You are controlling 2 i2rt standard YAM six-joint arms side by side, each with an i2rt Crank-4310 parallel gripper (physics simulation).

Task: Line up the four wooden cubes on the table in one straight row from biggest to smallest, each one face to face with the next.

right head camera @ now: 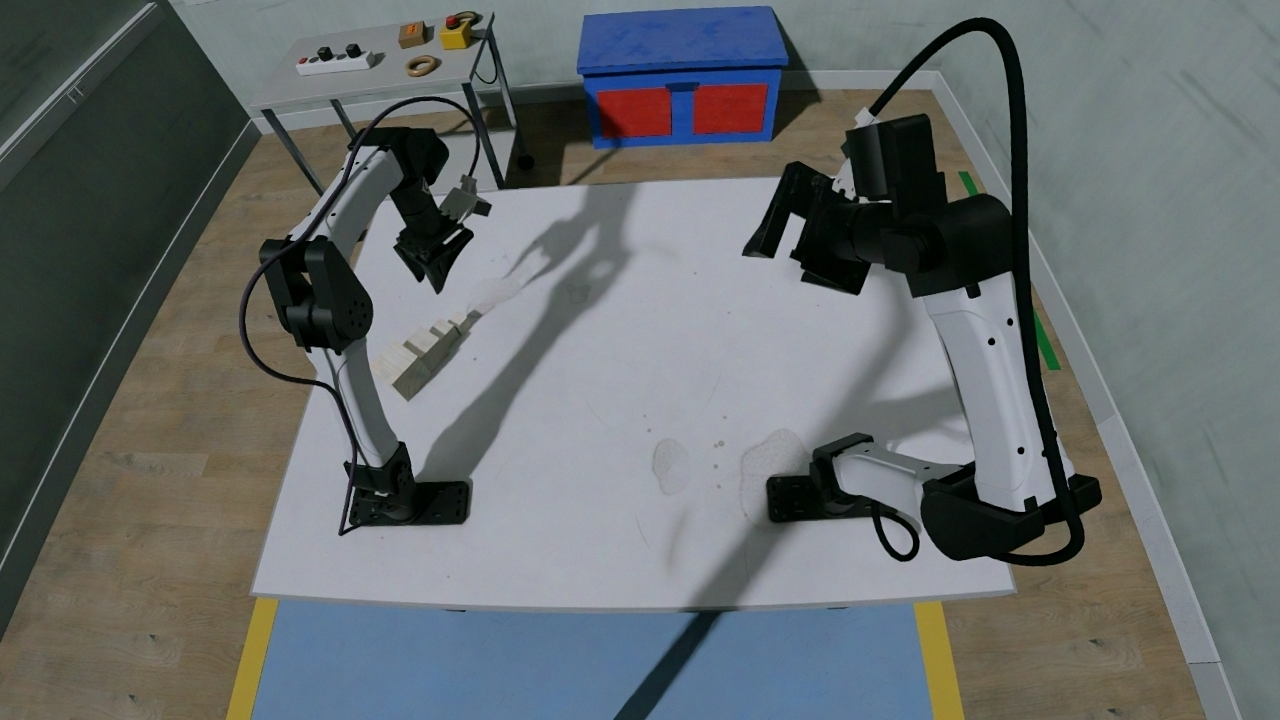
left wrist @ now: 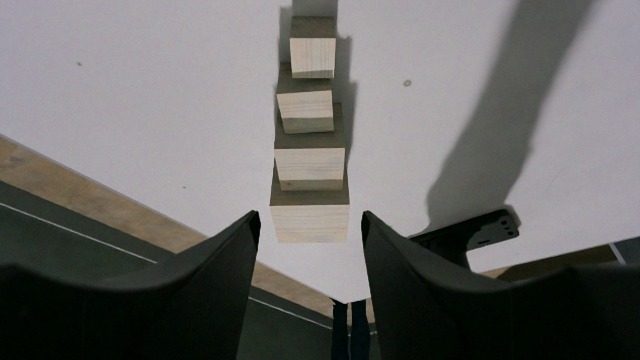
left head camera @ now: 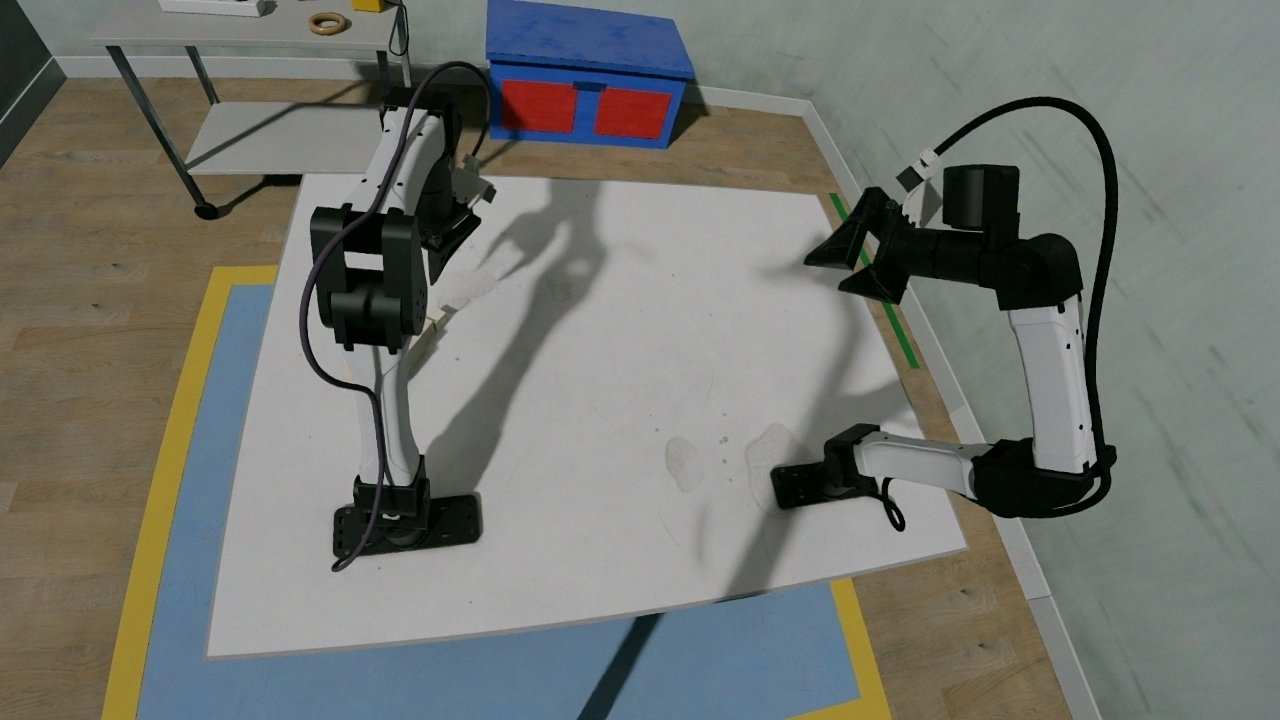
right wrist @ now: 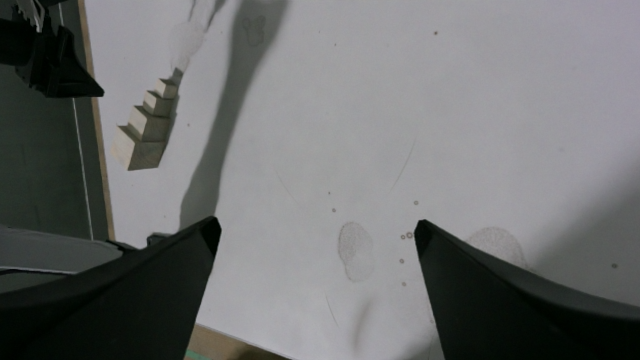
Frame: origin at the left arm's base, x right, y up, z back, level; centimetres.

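Seen in the pictures: left gripper, fingertip midpoint: (right head camera: pixel 430 286) (left wrist: pixel 310 215) (right wrist: pixel 96 86); right gripper, fingertip midpoint: (right head camera: pixel 773 264) (left head camera: pixel 822 273) (right wrist: pixel 317 223); left arm's base at its link origin: (right head camera: pixel 409 504) (left wrist: pixel 438 241) (left head camera: pixel 407 526); right arm's base at its link origin: (right head camera: pixel 830 497) (left head camera: pixel 824 482).
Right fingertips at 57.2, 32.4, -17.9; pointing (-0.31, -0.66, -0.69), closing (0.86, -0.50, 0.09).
Offsets run from my right fingertips to a thing's top centre, as dx, dy, dz. Level surfaces: height alone.
Four wooden cubes stand on the white table in a row from biggest to smallest: the biggest cube {-61.6, -25.6, -6.0} (left wrist: pixel 310 223) (right wrist: pixel 145 155) (right head camera: pixel 420 368), the second {-57.9, -27.1, -10.7} (left wrist: pixel 310 165) (right wrist: pixel 156 129), the third {-55.2, -28.6, -14.4} (left wrist: pixel 306 106) (right wrist: pixel 161 106) and the smallest {-52.6, -29.5, -17.1} (left wrist: pixel 313 56) (right wrist: pixel 167 90). Neighbours look touching or nearly so. In the left wrist view the third looks slightly turned and shifted left. In the left head camera the left arm hides most of the row. My left gripper (right head camera: pixel 429 284) (left wrist: pixel 310 215) is open and empty, above the table near the row. My right gripper (left head camera: pixel 824 274) (right head camera: pixel 769 257) (right wrist: pixel 317 223) is open and empty, far right.
The white table {dy -32.3} (left head camera: pixel 581 573) (right head camera: pixel 581 555) bears both arm bases (left head camera: pixel 454 519) (right head camera: pixel 792 498). A blue chest (left head camera: pixel 586 35) (right head camera: pixel 684 40) with red panels and a grey side table (left head camera: pixel 223 31) (right head camera: pixel 384 76) stand on the floor behind it. A wall is at the right.
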